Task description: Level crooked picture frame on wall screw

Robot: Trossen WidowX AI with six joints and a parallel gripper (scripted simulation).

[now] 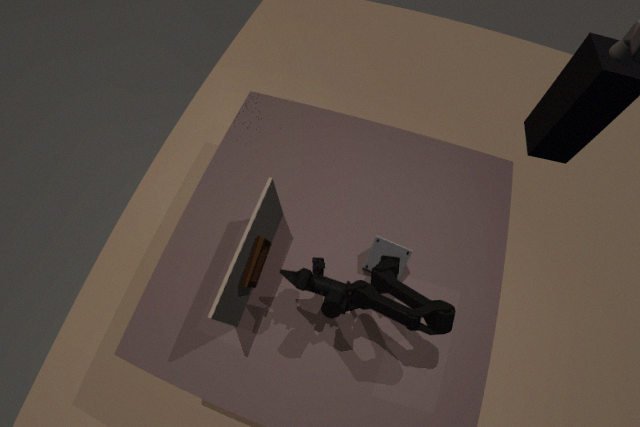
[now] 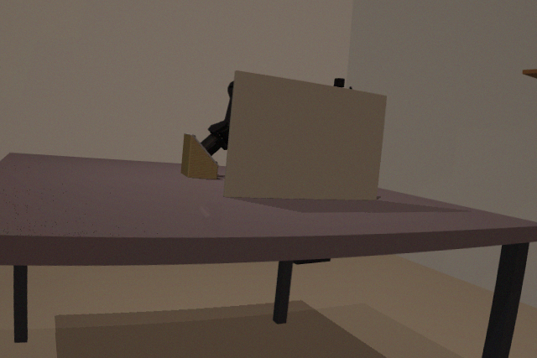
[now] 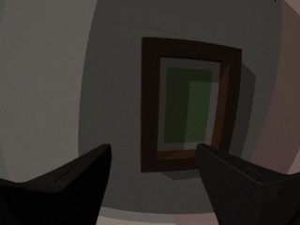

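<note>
Now: the picture frame 11 cm ahead of my gripper tip, 5 cm below it and 2 cm to the right of it. From my gripper tip the other things lie so: wall panel 12 cm ahead, 6 cm below, 4 cm to the right.
</note>
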